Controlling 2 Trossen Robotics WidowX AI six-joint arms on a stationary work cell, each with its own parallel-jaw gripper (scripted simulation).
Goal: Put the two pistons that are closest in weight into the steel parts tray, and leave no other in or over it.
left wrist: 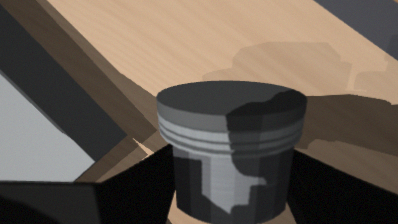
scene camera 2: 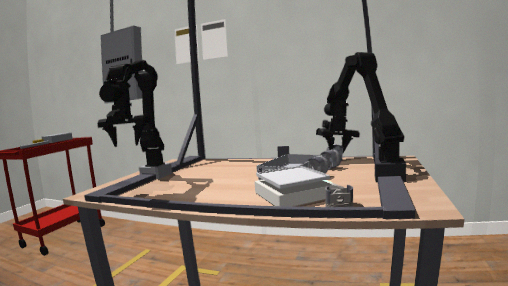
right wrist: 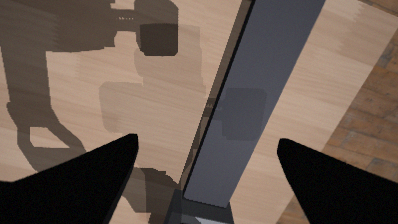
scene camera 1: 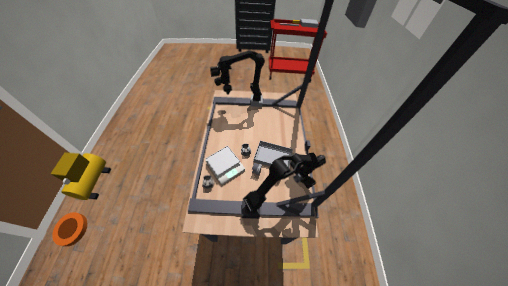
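Labels:
A white scale is out of frame in the left wrist view and out of frame in the right wrist view. Scene camera 1 and scene camera 2 show the scale. On the white scale, (scene camera 2: pixel 296 195) and (scene camera 1: pixel 209 166) are the same spot.

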